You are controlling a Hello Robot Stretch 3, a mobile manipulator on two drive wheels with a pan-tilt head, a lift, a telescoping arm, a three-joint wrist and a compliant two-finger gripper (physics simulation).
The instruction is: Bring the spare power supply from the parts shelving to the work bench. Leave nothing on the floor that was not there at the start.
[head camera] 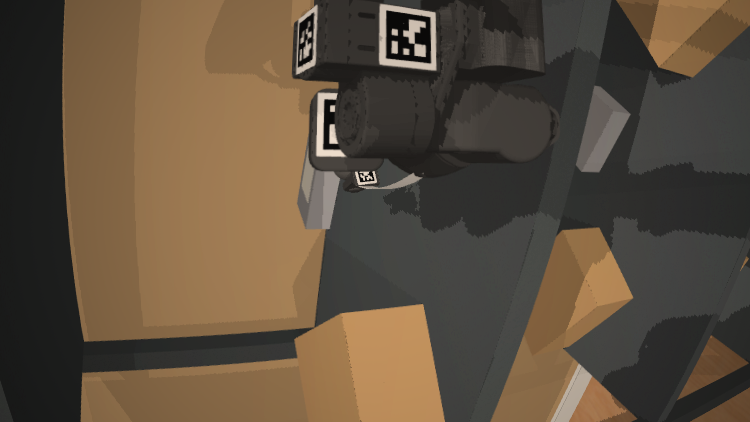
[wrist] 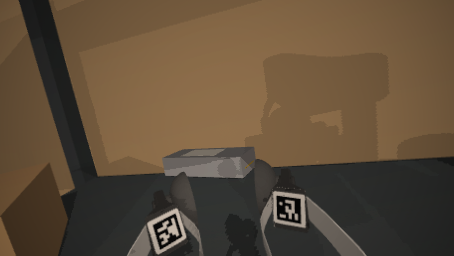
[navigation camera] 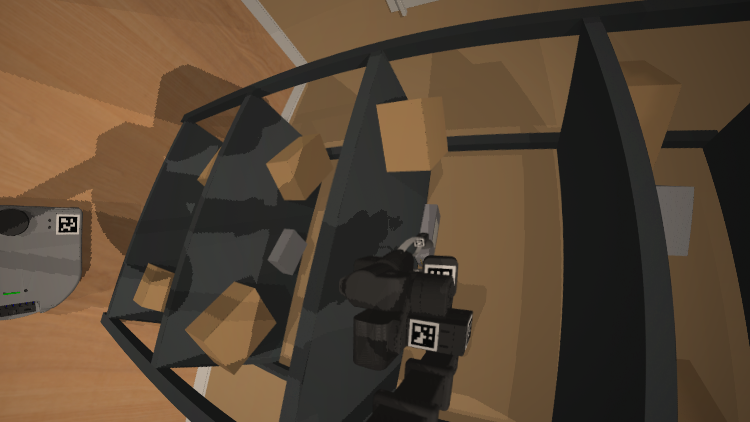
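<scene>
A grey box with a lighter label on top (head camera: 319, 204) (navigation camera: 430, 219) (wrist: 205, 166), seemingly the power supply, lies flat at the back of a dark shelf board (head camera: 377, 283) (navigation camera: 361, 188) (wrist: 120, 210). My gripper (wrist: 223, 183) is partly open, with a gap between its two fingertips. In the wrist view the box lies beyond the fingertips, and the right fingertip overlaps its near right corner. In the head view the wrist hides part of the box and most of the gripper. The work bench does not show.
A cardboard box (head camera: 390, 367) (navigation camera: 406, 136) (wrist: 30, 215) stands on the same shelf, left of the gripper in the wrist view. A lower shelf holds another grey box (head camera: 603, 131) (navigation camera: 288, 251) and cardboard boxes (navigation camera: 230, 328) (navigation camera: 301, 167). A dark upright (wrist: 60, 95) stands behind at the left.
</scene>
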